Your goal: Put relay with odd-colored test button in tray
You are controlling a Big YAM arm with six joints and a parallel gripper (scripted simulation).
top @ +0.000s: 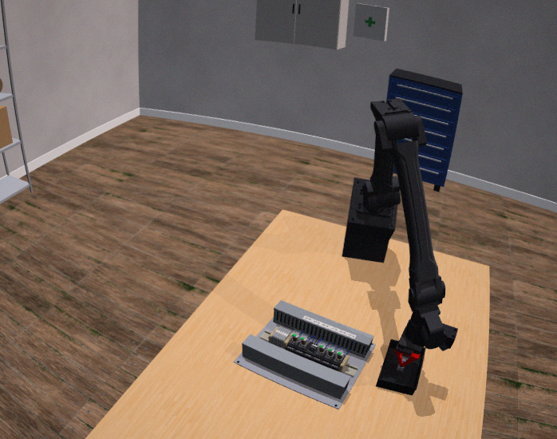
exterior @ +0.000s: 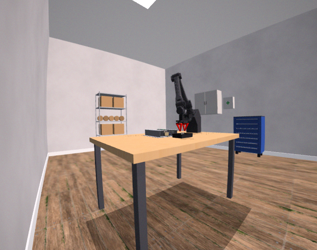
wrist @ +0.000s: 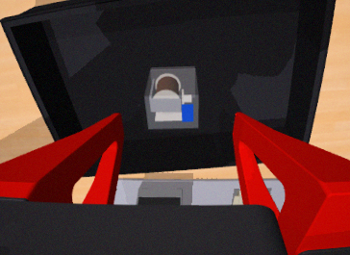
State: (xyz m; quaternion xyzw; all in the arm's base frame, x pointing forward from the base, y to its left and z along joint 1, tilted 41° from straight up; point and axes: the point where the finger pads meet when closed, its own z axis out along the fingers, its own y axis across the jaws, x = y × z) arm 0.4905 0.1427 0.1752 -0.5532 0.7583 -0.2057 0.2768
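My gripper is now 4 cm above the relay and 1 cm past it. From my hand the other things lie so: black tray 5 cm below.
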